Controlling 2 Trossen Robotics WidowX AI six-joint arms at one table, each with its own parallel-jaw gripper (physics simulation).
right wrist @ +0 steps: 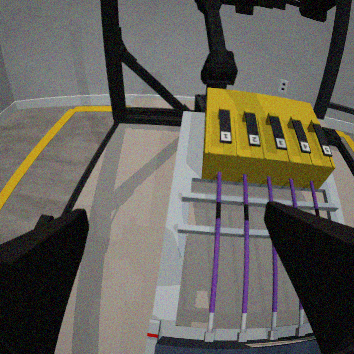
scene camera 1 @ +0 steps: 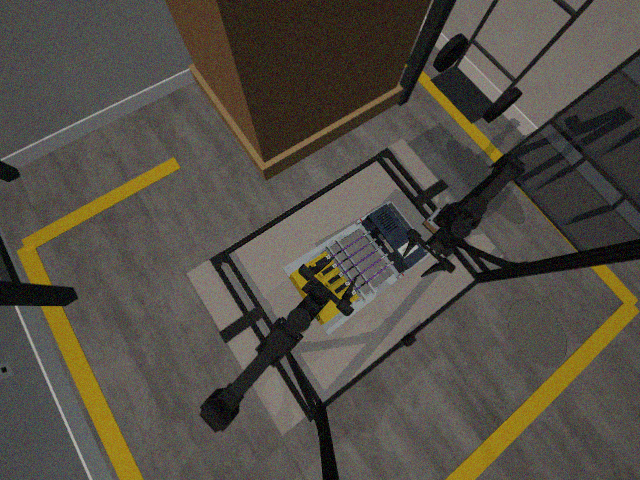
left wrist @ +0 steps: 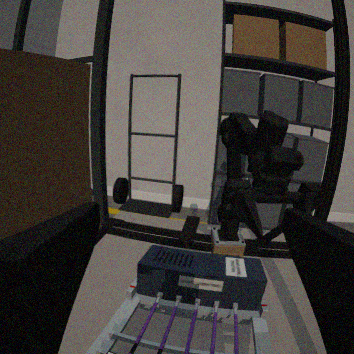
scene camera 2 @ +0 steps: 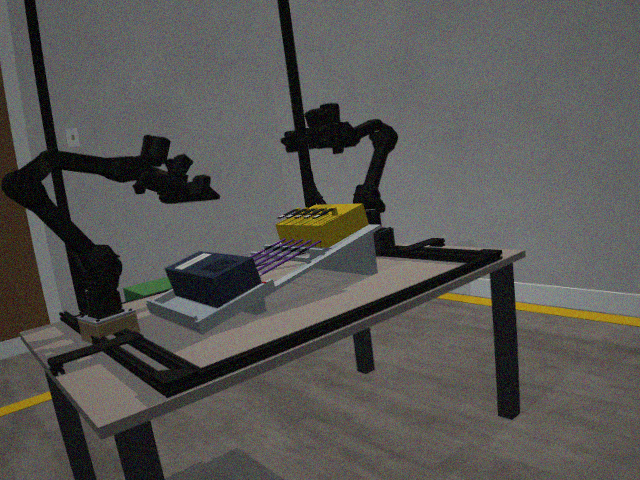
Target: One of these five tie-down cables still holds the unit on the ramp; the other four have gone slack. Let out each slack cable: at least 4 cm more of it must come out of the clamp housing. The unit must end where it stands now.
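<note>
The dark blue unit [scene camera 1: 383, 223] [scene camera 2: 214, 273] [left wrist: 152, 281] [right wrist: 200, 347] rests on the lower part of the pale ramp [scene camera 2: 347, 256] [right wrist: 168, 272], near red marks. Five purple cables [scene camera 2: 273, 259] [left wrist: 192, 327] [right wrist: 215, 270] run from it to the yellow clamp housing [scene camera 1: 328, 313] [scene camera 2: 338, 227] [right wrist: 262, 104], which has black levers numbered 1 to 5. I cannot tell which cable is taut. My left gripper [scene camera 1: 333, 283] [scene camera 2: 289, 140] [left wrist: 195, 216] is open, high above the housing. My right gripper [scene camera 1: 415, 262] [scene camera 2: 209, 193] [right wrist: 177, 216] is open above the unit; its right-hand finger hides parts of cables in the right wrist view.
A black frame [scene camera 2: 289, 343] runs around the table top, with upright posts. A green block [scene camera 2: 147, 288] lies beyond the unit in scene camera 2. A large brown box [scene camera 1: 320, 62], a hand truck [left wrist: 155, 134] and shelving stand off the table.
</note>
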